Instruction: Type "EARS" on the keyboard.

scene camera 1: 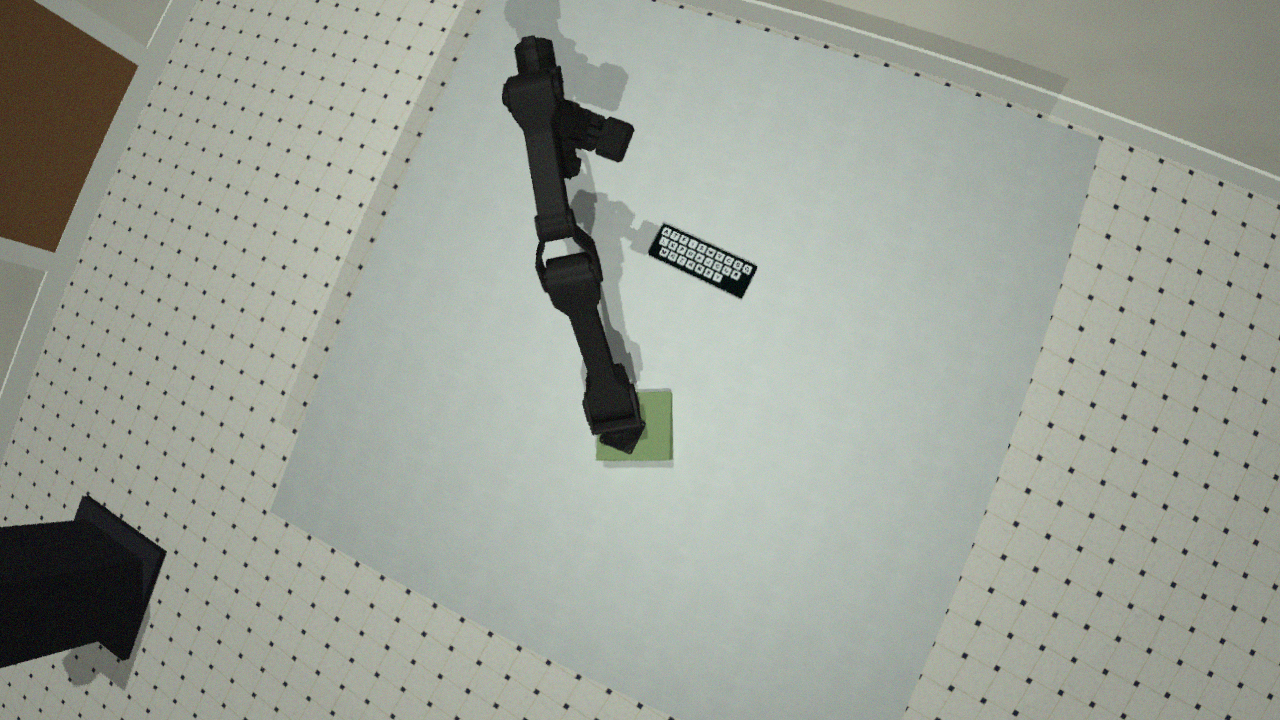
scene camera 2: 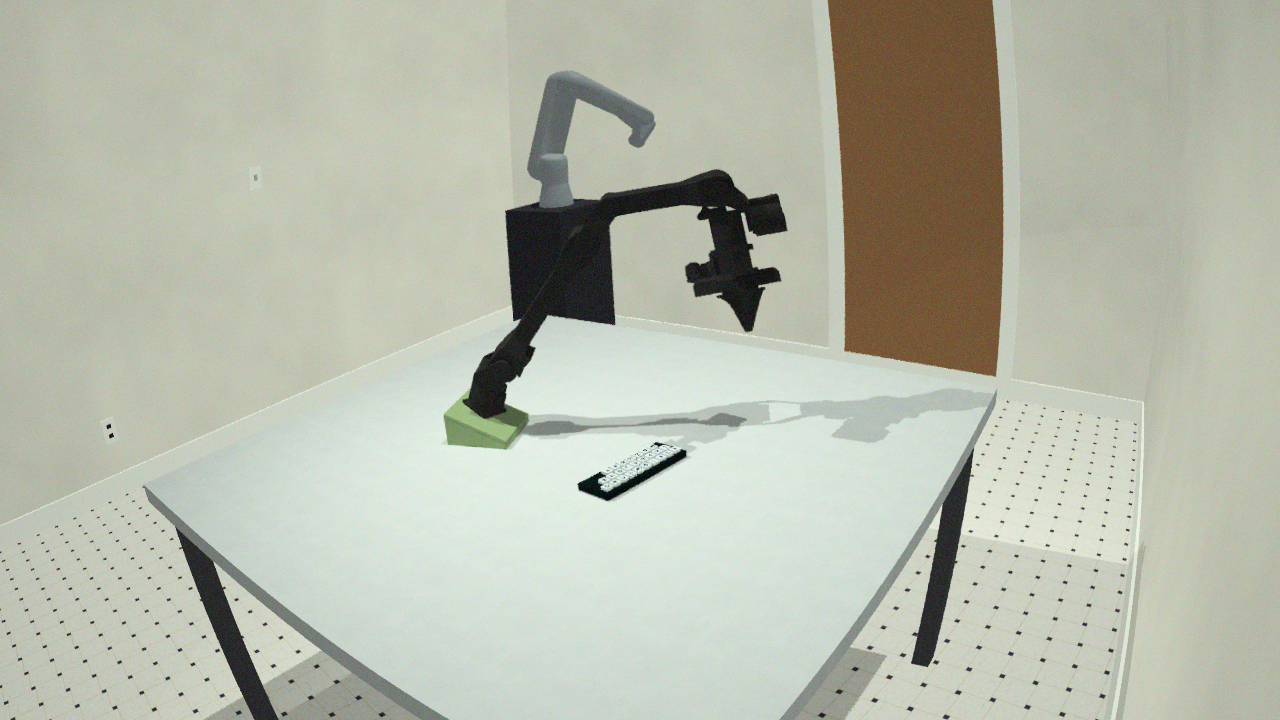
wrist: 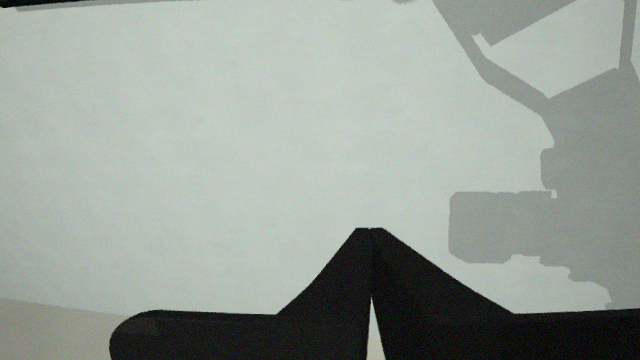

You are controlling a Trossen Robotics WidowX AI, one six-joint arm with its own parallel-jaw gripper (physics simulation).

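Pixels of known places: gripper, fingertip midpoint: (scene camera 1: 598,137) (scene camera 2: 749,331) (wrist: 368,241); arm's base, link origin: (scene camera 1: 622,432) (scene camera 2: 483,406).
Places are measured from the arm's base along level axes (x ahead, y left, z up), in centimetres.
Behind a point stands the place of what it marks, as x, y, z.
Note:
A small black keyboard (scene camera 1: 702,259) {35.0, -0.4, -2.7} (scene camera 2: 632,470) {36.2, -2.0, -2.9} with white letter keys lies flat on the table, to the right of my arm in the first scene view and in front of it in the second. In the wrist view a thin dark strip of the keyboard (wrist: 45,2) {37.9, -5.2, -3.3} shows at the top left edge. My gripper (scene camera 2: 749,329) {44.6, 21.2, 15.0} (wrist: 368,241) {44.6, 21.2, 15.0} is shut, its fingertips touching with nothing between them. It points down, high above the table and off to one side of the keyboard. The separate keys are too small to read surely in the scene views.
My arm stands on a green wedge-shaped base (scene camera 1: 657,426) {3.5, -5.3, -0.3} (scene camera 2: 478,429) {5.4, -6.8, -0.9} on the pale table (scene camera 1: 805,501) {1.5, -34.5, -4.5} (scene camera 2: 537,573) {42.8, -32.7, -4.5}. A grey robot arm (scene camera 2: 554,120) stands on a black pedestal (scene camera 2: 559,264) behind the table. My arm's shadow (wrist: 590,210) {59.8, 41.6, -4.5} falls across the tabletop.

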